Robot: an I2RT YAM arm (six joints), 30 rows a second.
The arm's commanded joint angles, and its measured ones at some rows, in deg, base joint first. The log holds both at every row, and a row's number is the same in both.
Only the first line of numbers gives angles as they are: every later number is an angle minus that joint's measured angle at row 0.
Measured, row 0:
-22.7 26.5 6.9 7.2 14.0 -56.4
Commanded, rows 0 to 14:
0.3 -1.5 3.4 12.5 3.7 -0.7
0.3 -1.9 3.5 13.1 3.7 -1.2
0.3 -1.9 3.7 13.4 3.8 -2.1
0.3 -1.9 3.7 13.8 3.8 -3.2
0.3 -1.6 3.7 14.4 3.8 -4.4
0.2 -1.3 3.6 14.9 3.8 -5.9
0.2 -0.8 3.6 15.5 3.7 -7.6
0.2 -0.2 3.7 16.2 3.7 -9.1
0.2 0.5 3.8 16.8 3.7 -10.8
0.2 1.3 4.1 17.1 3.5 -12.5
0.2 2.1 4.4 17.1 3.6 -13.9
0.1 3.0 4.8 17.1 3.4 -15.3
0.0 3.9 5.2 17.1 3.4 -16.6
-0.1 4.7 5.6 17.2 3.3 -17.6
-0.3 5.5 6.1 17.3 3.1 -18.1
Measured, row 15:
0.0 3.3 2.2 12.5 2.7 -12.1
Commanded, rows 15 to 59:
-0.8 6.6 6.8 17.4 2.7 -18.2
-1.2 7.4 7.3 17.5 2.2 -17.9
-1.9 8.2 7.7 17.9 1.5 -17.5
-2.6 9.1 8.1 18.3 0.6 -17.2
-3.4 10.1 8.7 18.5 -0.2 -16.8
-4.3 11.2 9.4 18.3 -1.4 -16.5
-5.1 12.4 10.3 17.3 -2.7 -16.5
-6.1 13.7 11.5 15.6 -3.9 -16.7
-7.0 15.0 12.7 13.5 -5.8 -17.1
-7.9 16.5 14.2 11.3 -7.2 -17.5
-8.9 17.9 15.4 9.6 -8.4 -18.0
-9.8 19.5 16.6 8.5 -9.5 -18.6
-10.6 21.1 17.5 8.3 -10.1 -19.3
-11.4 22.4 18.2 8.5 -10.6 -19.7
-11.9 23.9 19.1 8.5 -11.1 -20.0
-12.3 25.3 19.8 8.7 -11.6 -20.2
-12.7 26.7 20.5 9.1 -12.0 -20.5
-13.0 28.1 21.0 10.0 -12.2 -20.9
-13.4 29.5 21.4 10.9 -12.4 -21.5
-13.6 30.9 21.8 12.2 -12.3 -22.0
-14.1 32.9 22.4 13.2 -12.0 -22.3
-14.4 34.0 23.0 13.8 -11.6 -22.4
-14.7 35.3 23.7 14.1 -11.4 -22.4
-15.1 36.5 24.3 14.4 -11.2 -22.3
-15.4 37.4 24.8 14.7 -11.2 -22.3
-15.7 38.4 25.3 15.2 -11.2 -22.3
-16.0 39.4 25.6 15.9 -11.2 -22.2
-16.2 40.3 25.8 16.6 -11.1 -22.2
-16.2 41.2 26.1 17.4 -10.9 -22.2
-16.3 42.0 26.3 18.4 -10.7 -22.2
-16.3 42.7 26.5 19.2 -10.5 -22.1
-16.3 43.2 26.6 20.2 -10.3 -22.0
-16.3 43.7 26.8 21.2 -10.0 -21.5
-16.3 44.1 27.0 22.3 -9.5 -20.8
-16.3 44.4 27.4 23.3 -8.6 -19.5
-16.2 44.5 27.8 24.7 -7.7 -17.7
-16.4 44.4 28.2 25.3 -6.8 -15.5
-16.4 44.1 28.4 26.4 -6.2 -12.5
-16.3 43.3 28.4 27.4 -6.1 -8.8
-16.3 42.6 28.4 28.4 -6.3 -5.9
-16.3 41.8 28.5 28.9 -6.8 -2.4
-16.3 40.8 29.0 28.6 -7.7 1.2
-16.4 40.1 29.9 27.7 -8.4 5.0
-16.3 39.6 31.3 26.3 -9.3 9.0
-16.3 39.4 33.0 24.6 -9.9 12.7
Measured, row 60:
-16.2 43.0 26.3 21.5 -7.8 -5.3
